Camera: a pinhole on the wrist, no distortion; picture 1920 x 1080 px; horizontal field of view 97.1 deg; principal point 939.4 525.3 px. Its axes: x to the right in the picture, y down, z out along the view. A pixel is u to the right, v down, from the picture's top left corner.
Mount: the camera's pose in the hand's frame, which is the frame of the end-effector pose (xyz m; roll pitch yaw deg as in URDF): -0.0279 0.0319 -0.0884 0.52 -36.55 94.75
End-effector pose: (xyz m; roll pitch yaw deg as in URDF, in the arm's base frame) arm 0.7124 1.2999 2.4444 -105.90 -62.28 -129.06
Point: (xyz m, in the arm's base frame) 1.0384 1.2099 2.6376
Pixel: 814 332
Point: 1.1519 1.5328 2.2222
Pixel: outside the picture
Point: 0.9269 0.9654 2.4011
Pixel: 1531 434
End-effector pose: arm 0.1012 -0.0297 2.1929 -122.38 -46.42 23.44
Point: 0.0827 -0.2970 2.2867
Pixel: behind the camera
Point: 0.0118 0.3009 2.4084
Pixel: 799 170
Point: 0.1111 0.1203 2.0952
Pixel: 1544 517
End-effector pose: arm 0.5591 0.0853 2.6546 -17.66 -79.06 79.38
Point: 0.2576 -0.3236 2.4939
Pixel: 1753 979
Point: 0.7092 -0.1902 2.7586
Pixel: 767 409
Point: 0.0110 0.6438 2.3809
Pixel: behind the camera
